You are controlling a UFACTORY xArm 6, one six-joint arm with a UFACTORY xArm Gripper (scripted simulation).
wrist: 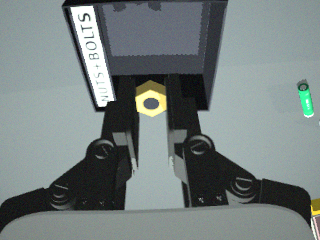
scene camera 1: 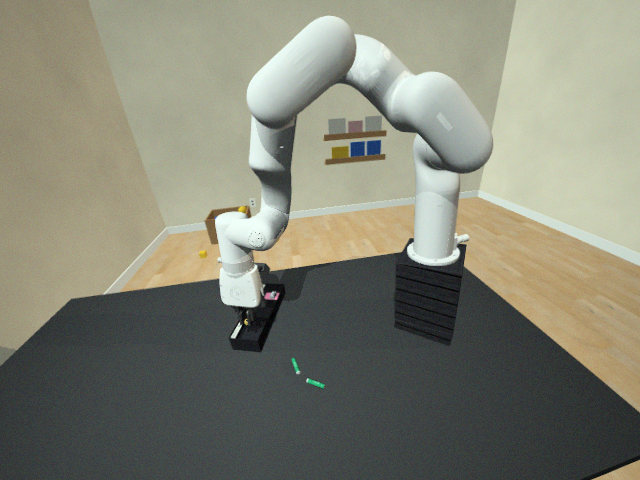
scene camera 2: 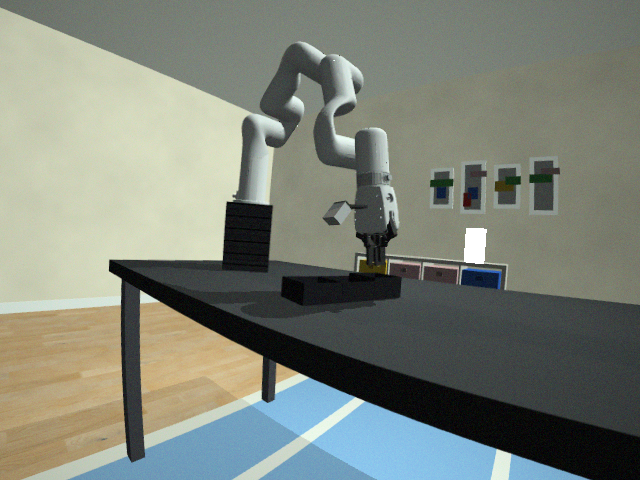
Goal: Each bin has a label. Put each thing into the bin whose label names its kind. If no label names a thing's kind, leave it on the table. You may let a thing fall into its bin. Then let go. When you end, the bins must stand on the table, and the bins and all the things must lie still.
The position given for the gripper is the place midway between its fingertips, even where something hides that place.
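The gripper [scene camera 2: 376,264] appears in scene camera 2, and the other views have it as well, the gripper [wrist: 151,95] in the wrist view and the gripper [scene camera 1: 247,322] in scene camera 1. With it in the scene is a bin [scene camera 2: 304,290], which is visible too as the bin [wrist: 147,47] and the bin [scene camera 1: 254,337]. The wrist view also has a yellow hex nut [wrist: 150,97].
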